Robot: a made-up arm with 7 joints.
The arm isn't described. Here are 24 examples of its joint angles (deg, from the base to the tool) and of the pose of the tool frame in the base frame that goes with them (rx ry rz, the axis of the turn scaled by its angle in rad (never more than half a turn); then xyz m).
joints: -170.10 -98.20 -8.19 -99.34 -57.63 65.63 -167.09
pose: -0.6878 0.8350 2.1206 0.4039 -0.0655 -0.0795
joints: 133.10 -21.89 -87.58 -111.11 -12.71 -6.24 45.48
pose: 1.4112 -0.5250 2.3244 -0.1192 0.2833 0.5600
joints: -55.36 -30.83 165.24 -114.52 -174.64 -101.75 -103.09
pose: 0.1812 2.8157 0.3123 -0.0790 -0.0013 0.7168
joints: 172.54 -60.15 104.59 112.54 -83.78 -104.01 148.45
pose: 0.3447 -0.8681 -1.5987 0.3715 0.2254 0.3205
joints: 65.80 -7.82 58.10 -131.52 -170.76 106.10 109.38
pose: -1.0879 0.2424 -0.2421 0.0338 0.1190 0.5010
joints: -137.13 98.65 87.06 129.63 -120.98 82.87 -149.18
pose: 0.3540 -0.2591 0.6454 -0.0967 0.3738 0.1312
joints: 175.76 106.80 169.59 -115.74 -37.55 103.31 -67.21
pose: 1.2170 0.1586 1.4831 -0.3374 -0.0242 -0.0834
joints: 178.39 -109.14 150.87 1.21 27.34 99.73 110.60
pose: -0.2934 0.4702 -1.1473 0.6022 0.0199 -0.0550
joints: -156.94 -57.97 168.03 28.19 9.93 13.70 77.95
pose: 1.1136 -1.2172 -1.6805 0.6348 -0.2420 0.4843
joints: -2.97 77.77 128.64 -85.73 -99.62 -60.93 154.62
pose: 1.6395 -1.2739 0.7665 0.4840 0.2609 0.2431
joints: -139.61 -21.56 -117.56 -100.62 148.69 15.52 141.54
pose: 1.3949 0.0115 0.0173 0.1634 0.1890 0.6549
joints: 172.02 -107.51 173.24 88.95 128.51 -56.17 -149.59
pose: 1.4592 -0.8725 2.3110 0.3148 0.1186 -0.1334
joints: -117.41 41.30 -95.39 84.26 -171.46 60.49 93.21
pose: -2.6030 1.3410 -0.9995 -0.3704 0.1954 0.6603
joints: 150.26 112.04 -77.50 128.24 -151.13 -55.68 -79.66
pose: 1.8303 0.3032 -1.7004 -0.1045 -0.2336 0.0712
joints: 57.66 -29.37 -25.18 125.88 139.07 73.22 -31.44
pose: -0.0934 -2.9001 -0.9976 0.0425 -0.0029 0.6622
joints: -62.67 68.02 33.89 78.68 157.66 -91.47 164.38
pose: -0.9408 -0.8263 -2.7514 0.3314 0.3670 0.2188
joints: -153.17 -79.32 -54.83 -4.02 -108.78 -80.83 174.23
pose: -0.5340 -2.9770 0.4251 0.6178 -0.2557 0.4344
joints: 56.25 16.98 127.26 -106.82 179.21 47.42 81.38
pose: 0.4163 -0.0024 -1.8212 0.2855 -0.0817 0.5136
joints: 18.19 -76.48 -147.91 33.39 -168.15 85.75 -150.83
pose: 1.3059 2.2358 1.0330 -0.6378 0.2353 0.3430
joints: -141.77 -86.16 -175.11 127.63 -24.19 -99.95 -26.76
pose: -1.2417 0.6842 1.5808 0.2777 -0.2811 0.0641
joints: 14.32 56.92 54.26 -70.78 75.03 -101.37 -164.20
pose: 0.5885 0.0932 -1.5680 0.4196 0.0848 0.5787
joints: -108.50 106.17 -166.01 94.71 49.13 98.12 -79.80
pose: -1.3923 0.2128 -0.4784 -0.2353 0.3745 0.3073
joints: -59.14 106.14 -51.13 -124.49 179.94 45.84 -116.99
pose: -1.7757 0.8184 0.0466 0.2906 0.1551 0.2741
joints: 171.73 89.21 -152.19 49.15 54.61 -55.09 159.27
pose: 1.0322 1.7316 0.0618 -0.6390 -0.1352 0.4203
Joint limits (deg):
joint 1: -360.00..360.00
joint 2: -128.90..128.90
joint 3: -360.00..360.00
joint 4: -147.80..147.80
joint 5: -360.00..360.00
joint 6: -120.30..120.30
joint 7: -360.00..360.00
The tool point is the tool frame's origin. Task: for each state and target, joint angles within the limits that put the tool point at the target. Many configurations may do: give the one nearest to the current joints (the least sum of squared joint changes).
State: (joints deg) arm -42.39 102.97 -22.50 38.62 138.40 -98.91 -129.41
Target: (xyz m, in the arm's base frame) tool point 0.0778 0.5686 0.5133
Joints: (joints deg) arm -71.60 55.35 -35.47 28.99 132.34 -97.60 -129.41
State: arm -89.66 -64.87 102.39 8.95 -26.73 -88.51 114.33
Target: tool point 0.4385 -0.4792 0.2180
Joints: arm -124.65 -85.74 101.56 41.62 -35.54 -110.61 114.33
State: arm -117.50 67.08 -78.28 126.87 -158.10 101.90 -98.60
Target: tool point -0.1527 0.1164 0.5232
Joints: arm -99.76 39.06 -103.99 147.80 -137.53 102.37 -98.60
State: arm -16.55 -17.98 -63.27 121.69 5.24 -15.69 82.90
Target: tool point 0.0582 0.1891 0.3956
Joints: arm -36.38 23.34 -61.71 147.80 5.15 3.64 82.90
